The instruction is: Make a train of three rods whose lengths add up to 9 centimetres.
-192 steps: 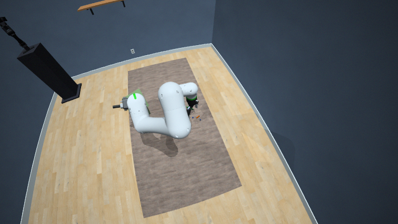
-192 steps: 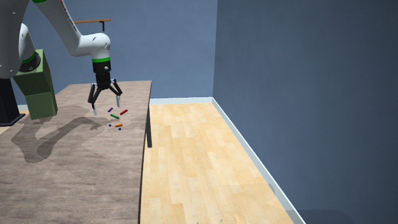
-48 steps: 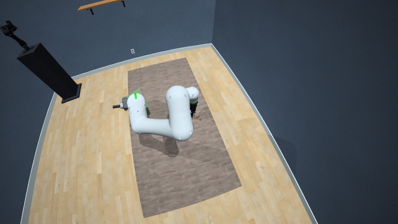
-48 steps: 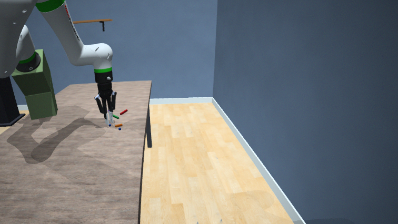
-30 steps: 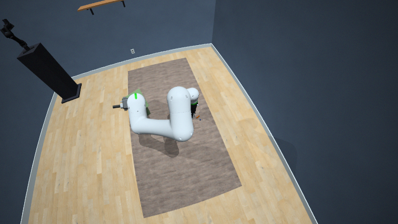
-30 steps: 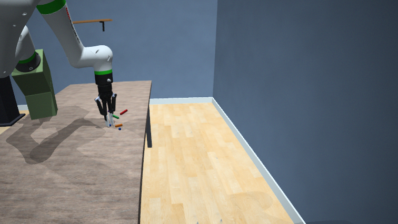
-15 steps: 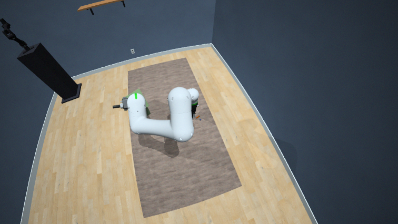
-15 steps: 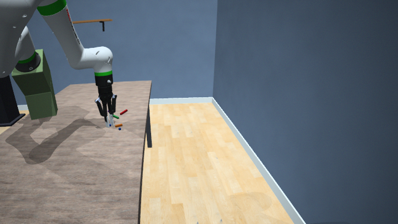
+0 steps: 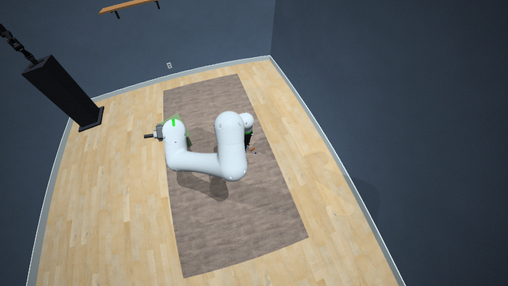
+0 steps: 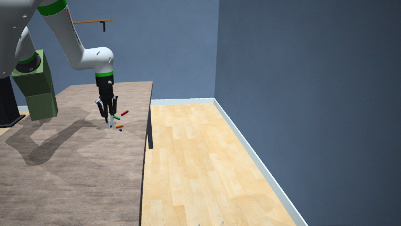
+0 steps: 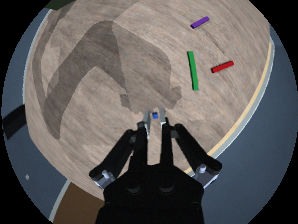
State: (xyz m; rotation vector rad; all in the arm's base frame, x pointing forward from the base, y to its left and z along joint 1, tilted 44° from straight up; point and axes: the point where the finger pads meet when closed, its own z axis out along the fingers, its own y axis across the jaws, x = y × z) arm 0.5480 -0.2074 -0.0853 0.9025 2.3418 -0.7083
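Right now the green rod is 1 cm ahead of my hand, 12 cm to the left of it and 3 cm below it. From my hand the other things lie so: red rod 6 cm ahead, 18 cm to the left, 3 cm below; then purple rod 4 cm behind, 24 cm to the left, 3 cm below; then orange rod 5 cm ahead, 1 cm to the right, 3 cm below.
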